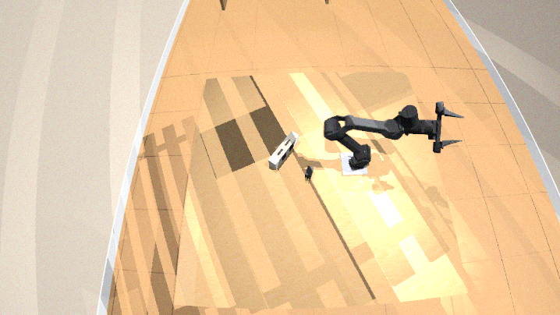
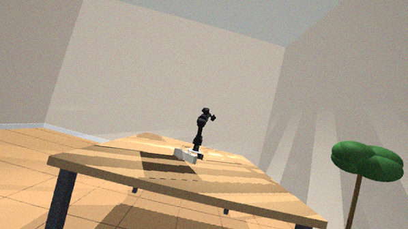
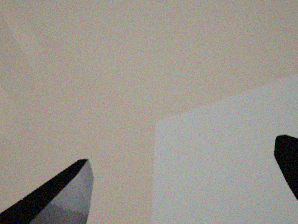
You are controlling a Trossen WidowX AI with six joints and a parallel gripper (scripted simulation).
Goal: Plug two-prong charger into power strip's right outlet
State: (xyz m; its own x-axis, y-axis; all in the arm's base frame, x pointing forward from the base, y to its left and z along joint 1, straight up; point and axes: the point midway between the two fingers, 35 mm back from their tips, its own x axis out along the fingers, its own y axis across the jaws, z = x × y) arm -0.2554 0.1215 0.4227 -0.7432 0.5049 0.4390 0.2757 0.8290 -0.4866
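My gripper tip is 53 cm short of the black two-prong charger, 43 cm above it and 13 cm to the left of it.
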